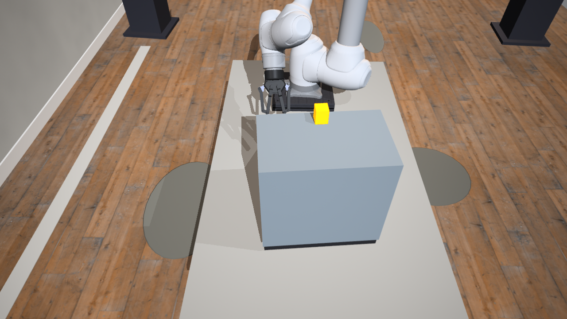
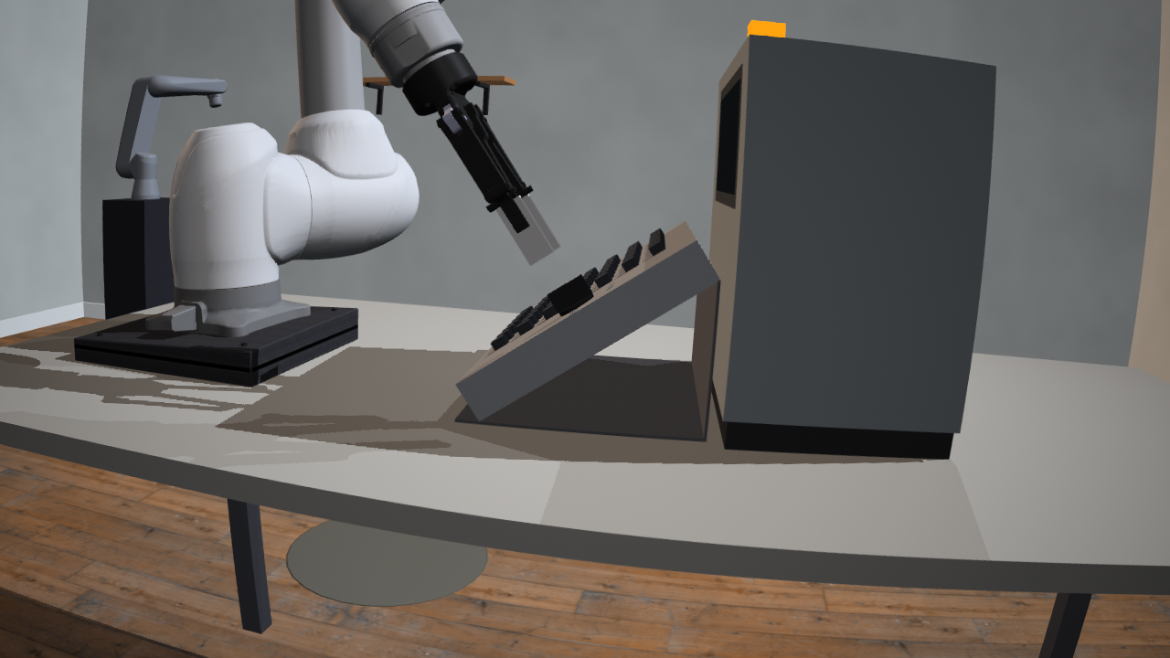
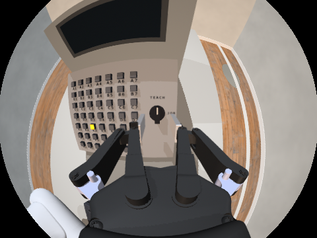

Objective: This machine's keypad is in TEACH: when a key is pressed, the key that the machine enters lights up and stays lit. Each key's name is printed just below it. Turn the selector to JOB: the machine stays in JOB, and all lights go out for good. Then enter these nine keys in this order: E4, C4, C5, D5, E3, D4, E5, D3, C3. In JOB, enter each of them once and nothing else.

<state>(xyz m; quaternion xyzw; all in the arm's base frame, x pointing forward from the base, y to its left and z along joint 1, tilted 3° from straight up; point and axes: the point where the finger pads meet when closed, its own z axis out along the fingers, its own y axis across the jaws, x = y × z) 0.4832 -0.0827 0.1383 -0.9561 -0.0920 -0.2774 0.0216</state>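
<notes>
Right now the black selector knob is 50 mm ahead of my hand, 10 mm to the left of it and 60 mm below it. Round my hand: key (20 mm behind, 190 mm to the left, 90 mm below); then sloped keypad panel (50 mm ahead, 120 mm to the left, 110 mm below).
</notes>
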